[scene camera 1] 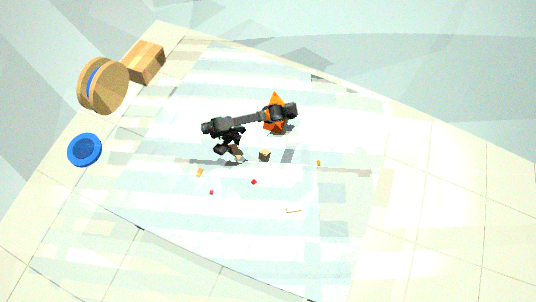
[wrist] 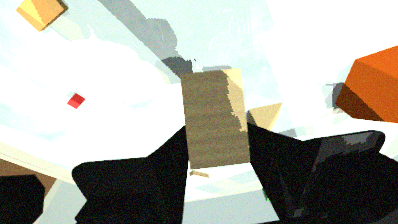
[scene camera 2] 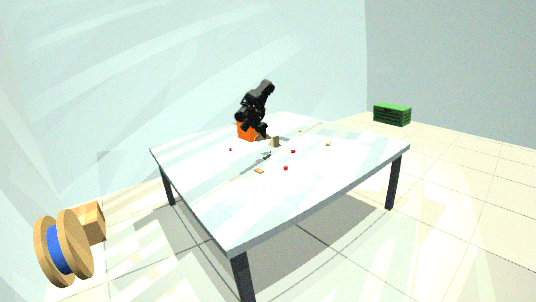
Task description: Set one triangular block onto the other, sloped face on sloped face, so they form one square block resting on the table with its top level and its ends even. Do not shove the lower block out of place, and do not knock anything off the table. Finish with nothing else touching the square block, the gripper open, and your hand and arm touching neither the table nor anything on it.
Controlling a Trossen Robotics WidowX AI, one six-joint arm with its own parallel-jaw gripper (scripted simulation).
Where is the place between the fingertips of my gripper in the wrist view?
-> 212,127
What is my gripper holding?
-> A tan triangular block.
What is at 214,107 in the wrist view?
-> A tan triangular block.
